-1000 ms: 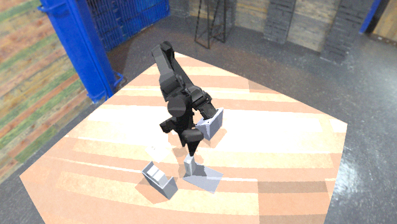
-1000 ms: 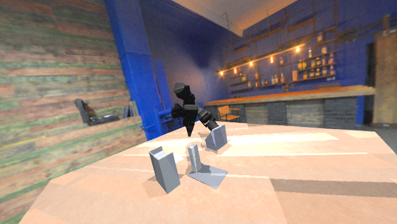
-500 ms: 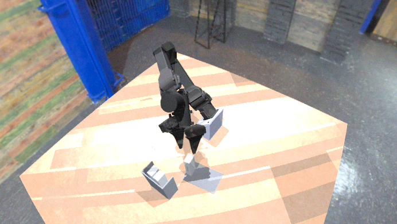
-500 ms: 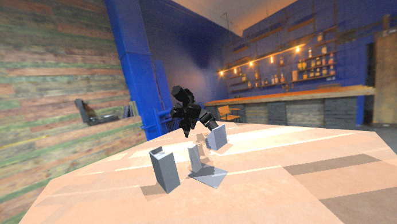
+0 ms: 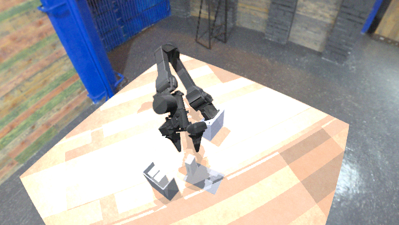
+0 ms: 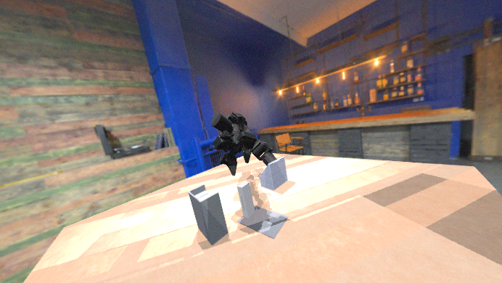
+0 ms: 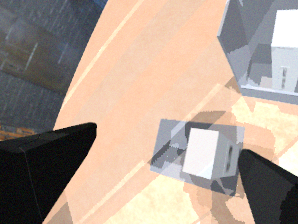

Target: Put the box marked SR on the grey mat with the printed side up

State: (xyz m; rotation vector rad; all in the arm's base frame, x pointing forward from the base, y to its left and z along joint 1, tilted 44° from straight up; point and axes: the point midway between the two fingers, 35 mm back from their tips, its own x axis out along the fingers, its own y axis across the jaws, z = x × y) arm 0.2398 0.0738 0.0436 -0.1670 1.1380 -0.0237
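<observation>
The SR box lies 120 mm below my gripper tip and 10 mm to the right of it. Also, from my gripper tip: grey mat 180 mm below, 60 mm to the left; flat white item 190 mm to the right, 180 mm below.
</observation>
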